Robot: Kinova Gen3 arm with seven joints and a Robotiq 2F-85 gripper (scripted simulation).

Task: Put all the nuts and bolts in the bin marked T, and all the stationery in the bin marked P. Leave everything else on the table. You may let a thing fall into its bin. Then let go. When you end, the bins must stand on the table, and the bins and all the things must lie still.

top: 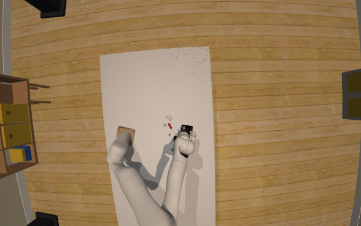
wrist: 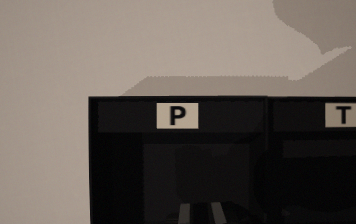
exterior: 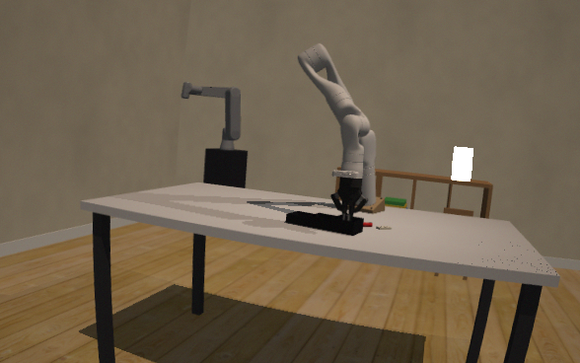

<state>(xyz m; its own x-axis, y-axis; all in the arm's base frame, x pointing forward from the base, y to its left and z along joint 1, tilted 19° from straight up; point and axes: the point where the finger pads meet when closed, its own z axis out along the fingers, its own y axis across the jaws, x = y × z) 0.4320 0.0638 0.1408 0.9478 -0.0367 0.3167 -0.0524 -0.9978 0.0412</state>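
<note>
Right now my hand is 100 mm past the red battery, 40 mm to the right of it and 30 mm above it. Also, from my hand: black double bin (70 mm to the right, 20 mm below, 20 mm ahead); domino (110 mm to the left, 110 mm behind, 30 mm below); black eraser (60 mm behind, 40 mm to the right, 30 mm below).
</note>
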